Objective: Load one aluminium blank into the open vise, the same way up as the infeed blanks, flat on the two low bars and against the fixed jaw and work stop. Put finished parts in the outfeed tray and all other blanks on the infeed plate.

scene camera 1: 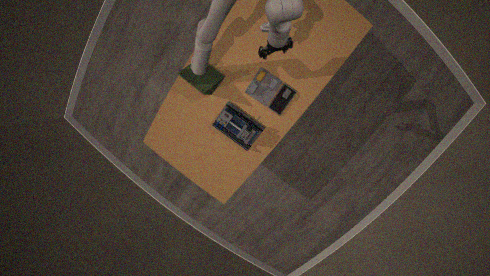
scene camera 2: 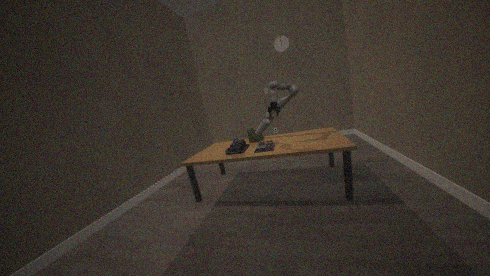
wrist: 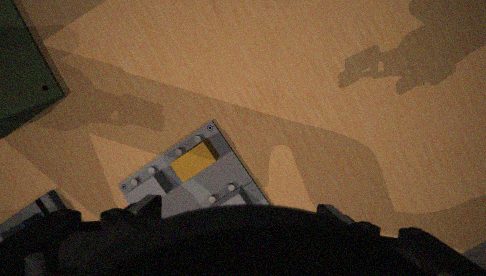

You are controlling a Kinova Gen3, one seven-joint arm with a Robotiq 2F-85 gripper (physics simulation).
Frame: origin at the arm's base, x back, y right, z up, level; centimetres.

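Seen in the pictures: gripper, fingertip midpoint: [scene camera 1: 274,54] [scene camera 2: 273,116]; arm's base at its link origin: [scene camera 1: 198,69] [scene camera 2: 257,133].
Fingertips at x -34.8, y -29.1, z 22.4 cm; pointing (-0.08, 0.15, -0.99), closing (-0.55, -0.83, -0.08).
Pixels of each thing's top centre, then the offset from my fingertips to it. Level surfaces: height alone.
- grey infeed plate at its top centre: [wrist: 193,197] [scene camera 1: 263,86] dx -4.2, dy +13.3, dz -29.0 cm
- yellow block at its top centre: [wrist: 192,162] [scene camera 1: 261,75] dx +1.2, dy +9.2, dz -25.4 cm
- light grey aluminium blank at its top centre: [wrist: 144,195] dx +0.4, dy +18.3, dz -25.4 cm
- light grey part at its top centre: [scene camera 1: 287,93] dx -18.2, dy +7.8, dz -25.7 cm
- vise at its top centre: [scene camera 1: 236,128] [scene camera 2: 236,141] dx -6.8, dy +43.9, dz -19.9 cm
- wooden table at its surface level: dz -29.8 cm
My gripper [scene camera 1: 276,50] [scene camera 2: 273,111] [wrist: 239,217] is open and empty, high above the table beside the infeed plate. The grey infeed plate [scene camera 1: 264,98] [wrist: 226,170] holds a yellow block [scene camera 1: 261,76] [wrist: 192,161] at one corner. A light grey aluminium blank [wrist: 145,191] lies near its left edge in the wrist view, and another blank [wrist: 236,200] is partly hidden by the gripper. The dark outfeed tray [scene camera 1: 278,104] adjoins the plate and holds a light grey part [scene camera 1: 286,93]. The vise [scene camera 1: 235,126] [scene camera 2: 237,146] stands apart from the plate; its jaw contents are too small to tell.
The green arm base [scene camera 1: 202,82] [scene camera 2: 255,135] [wrist: 25,75] stands at the table's far edge, near the vise and the plate. The arm's shadows cross the wooden table [scene camera 1: 200,155] [scene camera 2: 305,142] [wrist: 250,60]. A corner of the vise shows at lower left in the wrist view.
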